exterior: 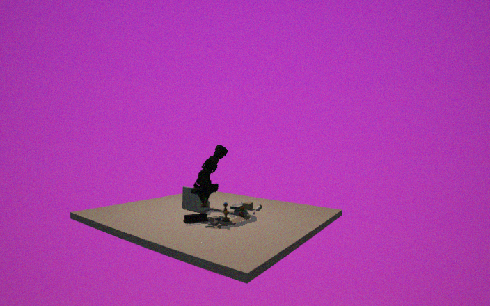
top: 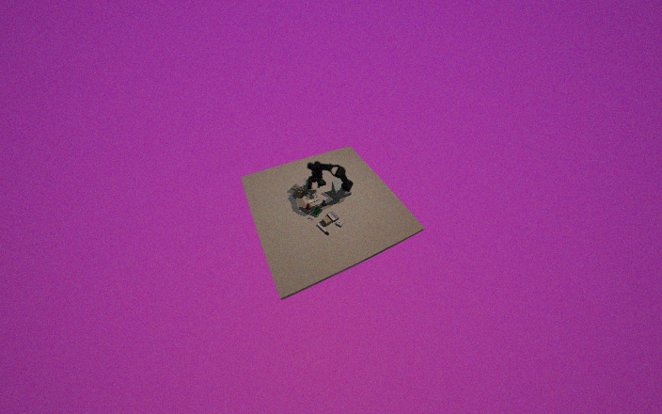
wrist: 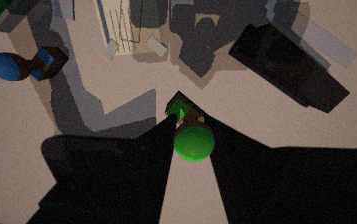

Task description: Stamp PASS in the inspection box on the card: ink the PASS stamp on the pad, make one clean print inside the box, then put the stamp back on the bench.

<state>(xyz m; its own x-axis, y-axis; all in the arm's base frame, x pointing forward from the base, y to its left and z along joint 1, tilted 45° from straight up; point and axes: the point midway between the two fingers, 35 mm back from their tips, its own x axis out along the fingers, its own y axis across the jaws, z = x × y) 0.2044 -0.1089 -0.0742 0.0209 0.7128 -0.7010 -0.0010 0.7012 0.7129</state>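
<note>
The green ink pad lies 12 cm ahead of my gripper tip, 23 cm to the left of it and 8 cm below it. Also, from my gripper tip: black bar (4 cm ahead, 12 cm to the right, 7 cm below); then white card (10 cm ahead, 8 cm to the left, 8 cm below); then green-knobbed stamp (right at my gripper tip).
</note>
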